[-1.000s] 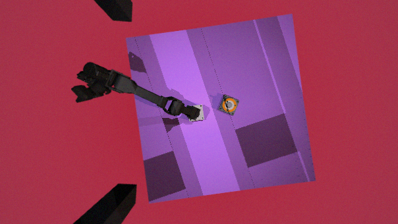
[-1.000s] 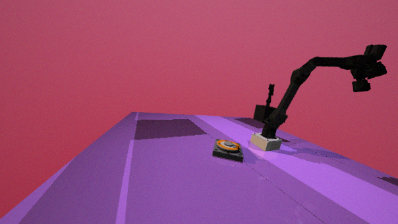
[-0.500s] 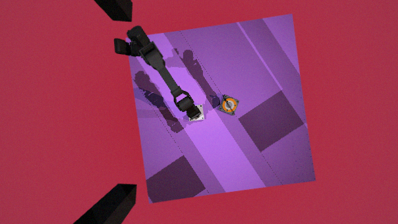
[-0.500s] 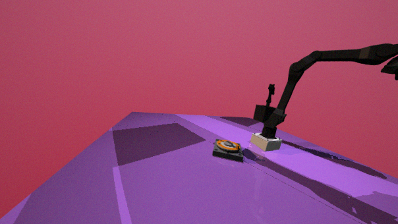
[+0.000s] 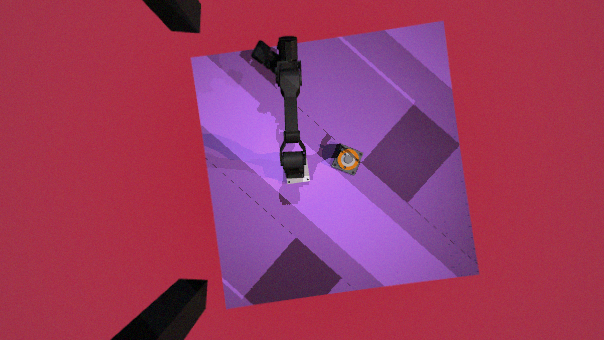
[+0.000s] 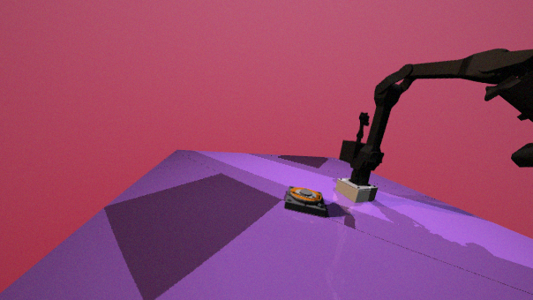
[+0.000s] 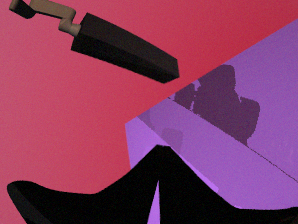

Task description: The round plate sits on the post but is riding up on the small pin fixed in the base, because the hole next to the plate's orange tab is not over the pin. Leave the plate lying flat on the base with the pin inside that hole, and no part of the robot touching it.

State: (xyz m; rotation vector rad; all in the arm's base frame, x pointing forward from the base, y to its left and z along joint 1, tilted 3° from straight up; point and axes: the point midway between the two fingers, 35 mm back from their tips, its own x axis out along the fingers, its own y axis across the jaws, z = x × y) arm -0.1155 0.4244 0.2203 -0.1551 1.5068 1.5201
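Now: gripper tip 390 mm short of the dark square base, 360 mm to the left of it and 250 mm above it.
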